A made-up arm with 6 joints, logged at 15 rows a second.
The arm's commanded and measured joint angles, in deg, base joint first. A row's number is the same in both.
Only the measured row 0 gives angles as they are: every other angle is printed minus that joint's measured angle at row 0.
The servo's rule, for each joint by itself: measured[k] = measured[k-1] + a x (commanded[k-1-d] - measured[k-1]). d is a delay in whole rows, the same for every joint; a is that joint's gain. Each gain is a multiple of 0.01, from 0.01 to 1. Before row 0 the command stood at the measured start. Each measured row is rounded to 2 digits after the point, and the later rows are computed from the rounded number. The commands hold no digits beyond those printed.
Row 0, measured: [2.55 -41.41 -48.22 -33.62 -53.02 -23.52]
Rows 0 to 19, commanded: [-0.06 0.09 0.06 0.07 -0.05 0.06]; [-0.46 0.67 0.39 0.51 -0.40 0.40]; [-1.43 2.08 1.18 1.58 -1.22 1.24]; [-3.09 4.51 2.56 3.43 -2.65 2.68]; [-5.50 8.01 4.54 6.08 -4.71 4.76]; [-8.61 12.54 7.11 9.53 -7.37 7.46]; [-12.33 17.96 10.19 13.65 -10.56 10.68]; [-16.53 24.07 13.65 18.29 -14.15 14.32]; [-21.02 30.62 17.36 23.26 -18.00 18.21]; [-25.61 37.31 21.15 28.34 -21.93 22.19]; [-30.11 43.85 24.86 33.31 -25.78 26.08]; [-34.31 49.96 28.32 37.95 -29.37 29.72]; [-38.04 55.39 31.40 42.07 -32.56 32.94]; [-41.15 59.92 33.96 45.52 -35.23 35.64]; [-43.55 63.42 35.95 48.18 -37.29 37.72]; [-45.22 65.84 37.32 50.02 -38.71 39.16]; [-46.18 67.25 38.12 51.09 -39.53 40.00]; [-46.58 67.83 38.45 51.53 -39.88 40.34]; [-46.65 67.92 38.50 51.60 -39.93 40.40]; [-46.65 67.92 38.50 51.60 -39.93 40.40]
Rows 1 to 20, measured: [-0.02 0.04 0.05 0.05 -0.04 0.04]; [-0.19 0.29 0.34 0.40 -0.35 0.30]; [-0.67 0.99 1.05 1.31 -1.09 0.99]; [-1.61 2.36 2.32 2.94 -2.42 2.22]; [-3.13 4.56 4.18 5.36 -4.37 4.07]; [-5.27 7.67 6.64 8.57 -6.92 6.54]; [-8.02 11.68 9.62 12.48 -10.01 9.56]; [-11.34 16.51 13.01 16.95 -13.53 13.03]; [-15.12 22.01 16.66 21.81 -17.33 16.81]; [-19.21 27.98 20.43 26.84 -21.24 20.74]; [-23.46 34.17 24.15 31.82 -25.10 24.64]; [-27.69 40.33 27.65 36.54 -28.73 28.35]; [-31.73 46.20 30.80 40.80 -31.99 31.70]; [-35.40 51.55 33.45 44.43 -34.74 34.58]; [-38.58 56.18 35.55 47.32 -36.91 36.87]; [-41.17 59.95 37.04 49.40 -38.44 38.54]; [-43.12 62.80 37.95 50.70 -39.37 39.61]; [-44.47 64.76 38.37 51.34 -39.80 40.14]; [-45.32 65.99 38.48 51.54 -39.91 40.33]; [-45.84 66.74 38.50 51.59 -39.93 40.38]
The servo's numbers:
d 0
a 0.39 0.39 0.84 0.77 0.85 0.73

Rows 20 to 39, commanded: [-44.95 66.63 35.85 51.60 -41.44 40.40]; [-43.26 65.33 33.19 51.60 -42.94 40.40]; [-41.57 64.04 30.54 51.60 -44.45 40.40]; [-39.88 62.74 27.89 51.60 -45.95 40.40]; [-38.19 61.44 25.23 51.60 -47.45 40.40]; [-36.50 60.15 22.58 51.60 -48.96 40.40]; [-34.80 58.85 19.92 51.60 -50.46 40.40]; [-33.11 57.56 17.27 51.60 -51.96 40.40]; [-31.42 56.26 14.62 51.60 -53.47 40.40]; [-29.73 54.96 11.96 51.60 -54.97 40.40]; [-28.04 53.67 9.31 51.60 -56.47 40.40]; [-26.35 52.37 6.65 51.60 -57.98 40.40]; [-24.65 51.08 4.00 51.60 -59.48 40.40]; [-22.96 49.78 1.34 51.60 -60.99 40.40]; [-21.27 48.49 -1.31 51.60 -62.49 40.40]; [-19.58 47.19 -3.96 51.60 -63.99 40.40]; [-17.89 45.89 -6.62 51.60 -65.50 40.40]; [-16.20 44.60 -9.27 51.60 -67.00 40.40]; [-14.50 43.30 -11.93 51.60 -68.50 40.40]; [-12.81 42.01 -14.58 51.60 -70.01 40.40]
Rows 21 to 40, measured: [-45.49 66.70 36.27 51.60 -41.21 40.39]; [-44.62 66.17 33.68 51.60 -42.68 40.40]; [-43.43 65.34 31.04 51.60 -44.18 40.40]; [-42.05 64.33 28.39 51.60 -45.68 40.40]; [-40.54 63.20 25.74 51.60 -47.18 40.40]; [-38.96 62.01 23.09 51.60 -48.69 40.40]; [-37.34 60.78 20.43 51.60 -50.19 40.40]; [-35.69 59.52 17.78 51.60 -51.69 40.40]; [-34.02 58.25 15.13 51.60 -53.20 40.40]; [-32.35 56.97 12.47 51.60 -54.70 40.40]; [-30.67 55.68 9.82 51.60 -56.20 40.40]; [-28.99 54.39 7.16 51.60 -57.71 40.40]; [-27.30 53.10 4.51 51.60 -59.21 40.40]; [-25.61 51.81 1.85 51.60 -60.72 40.40]; [-23.92 50.52 -0.80 51.60 -62.22 40.40]; [-22.23 49.22 -3.45 51.60 -63.72 40.40]; [-20.54 47.92 -6.11 51.60 -65.23 40.40]; [-18.85 46.63 -8.76 51.60 -66.73 40.40]; [-17.15 45.33 -11.42 51.60 -68.23 40.40]; [-15.46 44.04 -14.07 51.60 -69.74 40.40]
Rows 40 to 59, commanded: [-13.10 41.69 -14.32 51.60 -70.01 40.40]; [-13.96 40.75 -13.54 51.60 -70.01 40.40]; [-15.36 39.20 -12.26 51.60 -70.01 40.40]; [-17.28 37.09 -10.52 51.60 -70.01 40.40]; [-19.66 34.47 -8.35 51.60 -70.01 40.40]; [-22.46 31.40 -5.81 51.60 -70.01 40.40]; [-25.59 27.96 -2.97 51.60 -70.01 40.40]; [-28.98 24.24 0.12 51.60 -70.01 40.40]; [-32.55 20.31 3.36 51.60 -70.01 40.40]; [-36.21 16.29 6.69 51.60 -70.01 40.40]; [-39.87 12.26 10.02 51.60 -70.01 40.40]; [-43.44 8.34 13.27 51.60 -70.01 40.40]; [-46.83 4.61 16.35 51.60 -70.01 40.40]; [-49.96 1.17 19.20 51.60 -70.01 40.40]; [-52.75 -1.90 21.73 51.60 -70.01 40.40]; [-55.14 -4.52 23.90 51.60 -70.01 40.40]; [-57.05 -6.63 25.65 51.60 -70.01 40.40]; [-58.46 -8.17 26.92 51.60 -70.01 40.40]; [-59.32 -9.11 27.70 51.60 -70.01 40.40]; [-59.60 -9.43 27.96 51.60 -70.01 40.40]
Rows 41 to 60, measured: [-14.54 43.12 -14.28 51.60 -69.97 40.40]; [-14.31 42.20 -13.66 51.60 -70.00 40.40]; [-14.72 41.03 -12.48 51.60 -70.01 40.40]; [-15.72 39.49 -10.83 51.60 -70.01 40.40]; [-17.26 37.53 -8.75 51.60 -70.01 40.40]; [-19.29 35.14 -6.28 51.60 -70.01 40.40]; [-21.75 32.34 -3.50 51.60 -70.01 40.40]; [-24.57 29.18 -0.46 51.60 -70.01 40.40]; [-27.68 25.72 2.75 51.60 -70.01 40.40]; [-31.01 22.04 6.06 51.60 -70.01 40.40]; [-34.47 18.23 9.39 51.60 -70.01 40.40]; [-37.97 14.37 12.65 51.60 -70.01 40.40]; [-41.43 10.56 15.76 51.60 -70.01 40.40]; [-44.76 6.90 18.65 51.60 -70.01 40.40]; [-47.88 3.47 21.24 51.60 -70.01 40.40]; [-50.71 0.35 23.47 51.60 -70.01 40.40]; [-53.18 -2.37 25.30 51.60 -70.01 40.40]; [-55.24 -4.63 26.66 51.60 -70.01 40.40]; [-56.83 -6.38 27.53 51.60 -70.01 40.40]; [-57.91 -7.57 27.89 51.60 -70.01 40.40]
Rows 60 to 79, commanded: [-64.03 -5.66 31.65 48.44 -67.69 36.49]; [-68.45 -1.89 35.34 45.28 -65.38 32.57]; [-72.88 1.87 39.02 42.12 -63.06 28.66]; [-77.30 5.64 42.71 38.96 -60.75 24.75]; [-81.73 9.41 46.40 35.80 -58.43 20.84]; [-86.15 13.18 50.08 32.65 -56.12 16.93]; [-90.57 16.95 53.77 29.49 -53.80 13.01]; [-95.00 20.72 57.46 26.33 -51.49 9.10]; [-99.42 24.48 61.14 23.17 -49.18 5.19]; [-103.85 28.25 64.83 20.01 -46.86 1.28]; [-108.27 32.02 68.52 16.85 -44.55 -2.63]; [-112.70 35.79 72.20 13.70 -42.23 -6.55]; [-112.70 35.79 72.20 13.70 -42.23 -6.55]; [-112.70 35.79 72.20 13.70 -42.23 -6.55]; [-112.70 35.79 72.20 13.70 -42.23 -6.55]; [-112.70 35.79 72.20 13.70 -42.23 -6.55]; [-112.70 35.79 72.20 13.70 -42.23 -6.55]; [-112.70 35.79 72.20 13.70 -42.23 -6.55]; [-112.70 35.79 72.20 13.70 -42.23 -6.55]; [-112.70 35.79 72.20 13.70 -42.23 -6.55]
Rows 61 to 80, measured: [-60.30 -6.83 31.05 49.17 -68.04 37.55]; [-63.48 -4.90 34.65 46.17 -65.78 33.91]; [-67.15 -2.26 38.32 43.05 -63.47 30.08]; [-71.11 0.82 42.01 39.90 -61.16 26.19]; [-75.25 4.17 45.70 36.74 -58.84 22.28]; [-79.50 7.68 49.38 33.59 -56.53 18.37]; [-83.82 11.30 53.07 30.43 -54.21 14.46]; [-88.18 14.97 56.76 27.27 -51.90 10.55]; [-92.56 18.68 60.44 24.11 -49.59 6.64]; [-96.96 22.41 64.13 20.95 -47.27 2.73]; [-101.37 26.16 67.82 17.79 -44.96 -1.18]; [-105.79 29.92 71.50 14.64 -42.64 -5.10]; [-108.48 32.21 72.09 13.92 -42.29 -6.16]; [-110.13 33.61 72.18 13.75 -42.24 -6.44]; [-111.13 34.46 72.20 13.71 -42.23 -6.52]; [-111.74 34.98 72.20 13.70 -42.23 -6.54]; [-112.11 35.30 72.20 13.70 -42.23 -6.55]; [-112.34 35.49 72.20 13.70 -42.23 -6.55]; [-112.48 35.61 72.20 13.70 -42.23 -6.55]; [-112.57 35.68 72.20 13.70 -42.23 -6.55]
